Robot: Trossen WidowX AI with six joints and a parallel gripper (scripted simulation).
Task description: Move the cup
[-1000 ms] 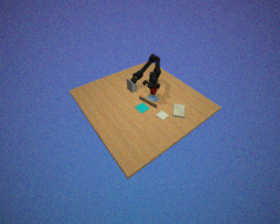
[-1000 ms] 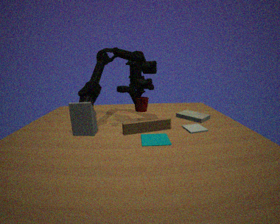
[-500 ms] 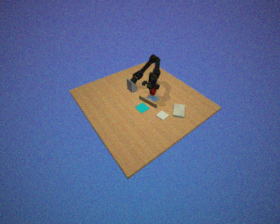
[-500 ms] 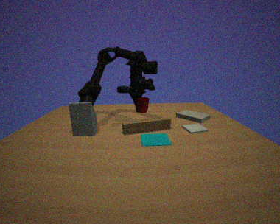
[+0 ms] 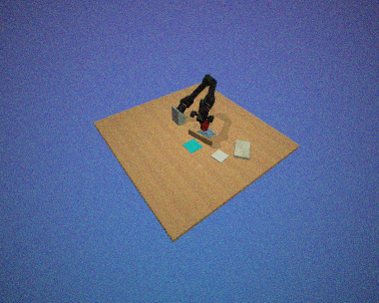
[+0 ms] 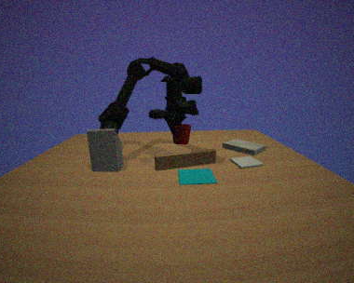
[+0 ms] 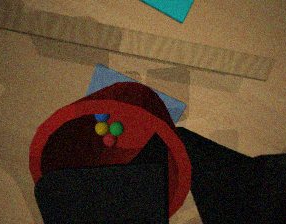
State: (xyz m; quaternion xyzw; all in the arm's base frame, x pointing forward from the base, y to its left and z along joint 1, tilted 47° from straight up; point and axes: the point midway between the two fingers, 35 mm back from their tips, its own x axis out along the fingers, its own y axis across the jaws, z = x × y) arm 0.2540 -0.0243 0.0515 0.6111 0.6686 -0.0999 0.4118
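Right now my gripper tip is 140 mm to the left of the teal pad, 120 mm above it and 60 mm short of it. Also, from my gripper tip: red cup: 30 mm ahead, 10 mm to the left; then grey-blue pad: 120 mm below, 60 mm to the left, 20 mm ahead; then low wooden block: 100 mm below, 40 mm to the right, 40 mm ahead.
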